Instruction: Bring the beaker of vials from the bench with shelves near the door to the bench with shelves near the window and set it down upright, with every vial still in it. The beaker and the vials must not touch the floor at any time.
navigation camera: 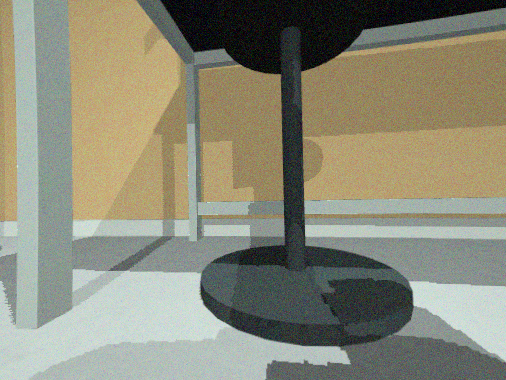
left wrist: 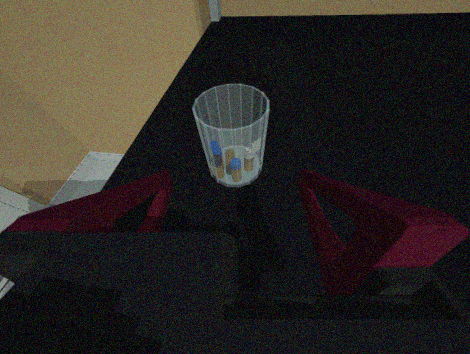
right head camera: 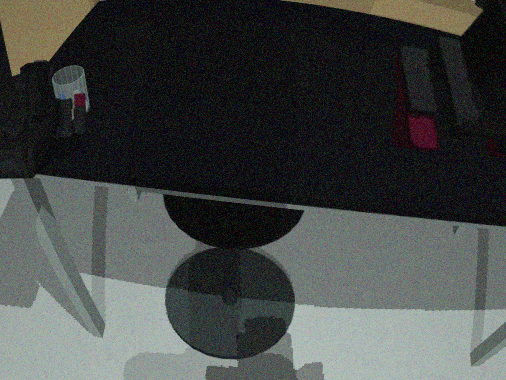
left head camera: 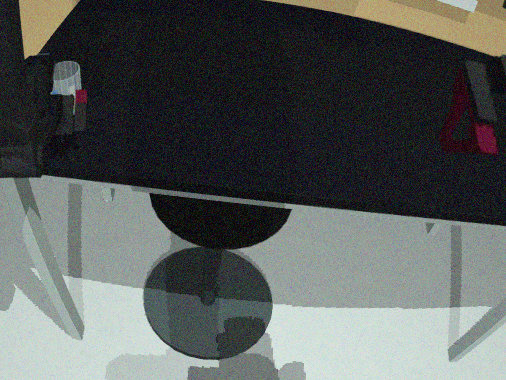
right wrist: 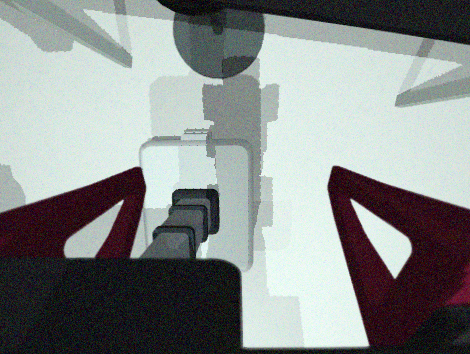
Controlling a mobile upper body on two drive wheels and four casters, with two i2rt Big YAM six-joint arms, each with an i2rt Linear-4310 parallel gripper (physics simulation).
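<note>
A clear beaker [left head camera: 66, 75] [right head camera: 69, 77] [left wrist: 231, 117] stands upright on a black bench top [left head camera: 250, 100] [right head camera: 250, 110] [left wrist: 375, 100], near its left end. Several vials [left wrist: 236, 171] with blue and white caps lie inside, low in the beaker. My left gripper [left head camera: 70, 97] [right head camera: 72, 102] [left wrist: 234, 176] is open, over the bench top on the near side of the beaker. Its fingertips stand apart, and the beaker is in line with the gap, not gripped. My right gripper [right head camera: 459, 140] [right wrist: 236, 176] is open and empty, far to the right. The shelves do not show.
A round stool with a dark base [left head camera: 175, 325] [right head camera: 200, 330] [right wrist: 200, 50] [navigation camera: 250, 300] stands partly under the bench's front edge. A grey bench leg [navigation camera: 52, 150] stands at the left in the navigation view. A tan wall [left wrist: 75, 75] is beyond the bench's left end.
</note>
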